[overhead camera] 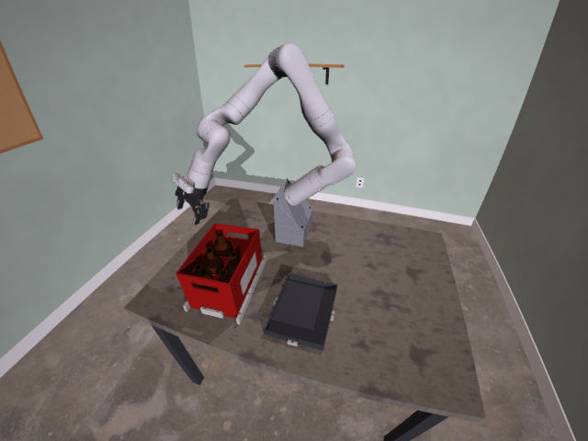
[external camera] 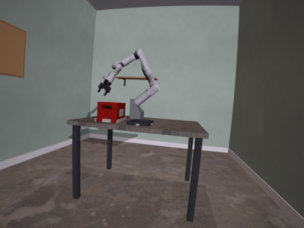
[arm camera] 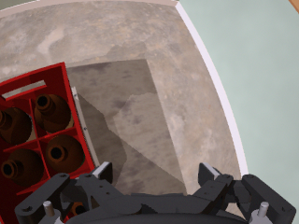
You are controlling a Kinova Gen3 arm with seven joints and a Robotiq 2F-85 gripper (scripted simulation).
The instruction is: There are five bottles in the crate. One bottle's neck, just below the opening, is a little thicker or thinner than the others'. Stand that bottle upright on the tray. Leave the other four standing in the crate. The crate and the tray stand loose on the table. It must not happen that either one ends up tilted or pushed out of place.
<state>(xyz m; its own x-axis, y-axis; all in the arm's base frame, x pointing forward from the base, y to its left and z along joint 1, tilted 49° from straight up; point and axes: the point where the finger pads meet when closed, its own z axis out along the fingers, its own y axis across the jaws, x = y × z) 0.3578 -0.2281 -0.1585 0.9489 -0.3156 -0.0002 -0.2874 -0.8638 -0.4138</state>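
The crate lies 40 mm ahead of my hand, 150 mm to the left of it and 170 mm below it. The rest, counted from my hand: dark tray (70 mm ahead, 450 mm to the left, 250 mm below).
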